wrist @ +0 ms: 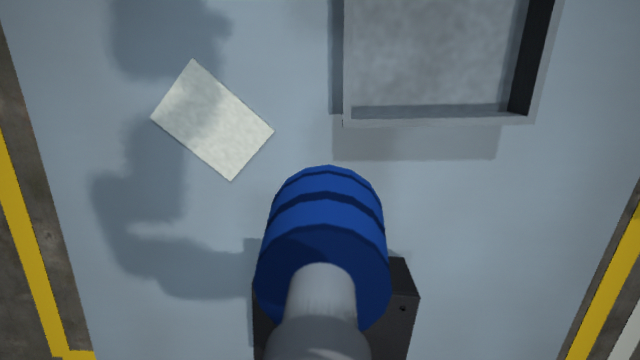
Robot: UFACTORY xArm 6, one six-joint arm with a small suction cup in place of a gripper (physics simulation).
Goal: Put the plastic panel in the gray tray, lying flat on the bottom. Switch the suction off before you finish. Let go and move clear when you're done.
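Frame: origin at the arm's base, x ahead, y left, z up, level; millimetres.
Seen in the pictures: hand, its tool point: [326, 216].
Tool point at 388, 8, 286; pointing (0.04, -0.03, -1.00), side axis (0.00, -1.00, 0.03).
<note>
A point is followed by its place in that frame, as x, y, z.
The plastic panel [212, 120] {349, 175, -83}, a thin pale off-white rectangle, lies flat on the blue-grey table top at the upper left of the wrist view, turned at an angle, with a shadow across part of it. The gray tray [435, 121] {363, -134, -38} is at the upper right, its far part cut off by the view's top edge; the part of its mottled bottom that shows has nothing on it. My gripper [327, 200], a blue ribbed suction cup on a grey stem, is at the lower middle, apart from the panel and the tray. It holds nothing, so it is open. Its lip is hidden.
A dark block [404, 305] {103, -114, 8} shows partly behind the cup at the bottom. The tray's raised walls stand to the right of the panel. Yellow floor lines [25, 240] [607, 300] run beyond the table's left and right edges. The arm's shadow falls across the left side.
</note>
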